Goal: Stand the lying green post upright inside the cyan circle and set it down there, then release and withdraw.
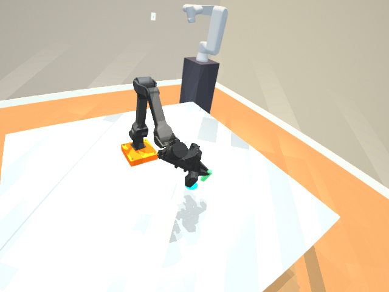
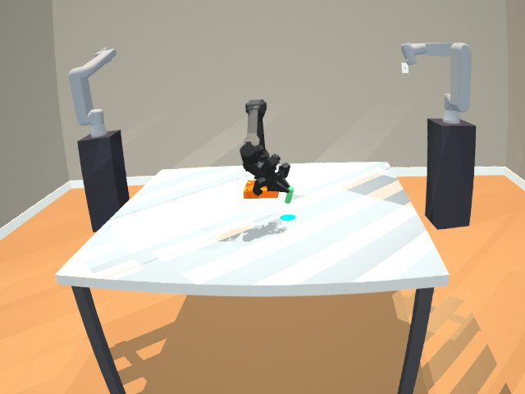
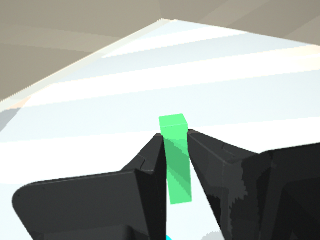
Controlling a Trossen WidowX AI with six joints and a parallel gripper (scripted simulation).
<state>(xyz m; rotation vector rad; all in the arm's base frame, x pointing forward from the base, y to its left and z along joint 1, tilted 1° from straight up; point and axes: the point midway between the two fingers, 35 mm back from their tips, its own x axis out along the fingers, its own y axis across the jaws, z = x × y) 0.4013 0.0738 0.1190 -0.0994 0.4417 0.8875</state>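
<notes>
Now: gripper tip 80 mm past the cyan circle, 10 mm to the left of it and 130 mm above it. From my gripper tip the other things lie so: green post: 10 mm behind, 20 mm below.
</notes>
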